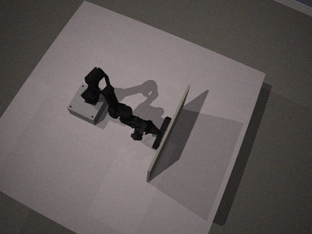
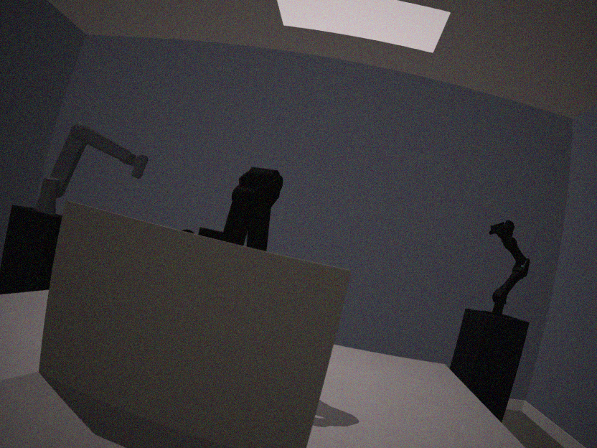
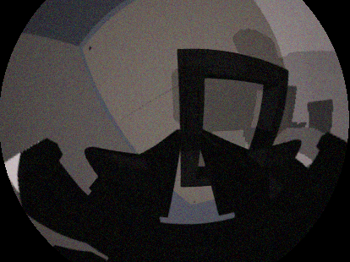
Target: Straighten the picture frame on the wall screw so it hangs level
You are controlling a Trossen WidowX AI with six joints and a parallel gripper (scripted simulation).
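The picture frame lies 50 mm below my gripper tip, 20 mm to the left of it and 10 mm ahead of it. The rest, counted from my gripper tip: beige wall panel 60 mm below, 20 mm to the left, 20 mm ahead.
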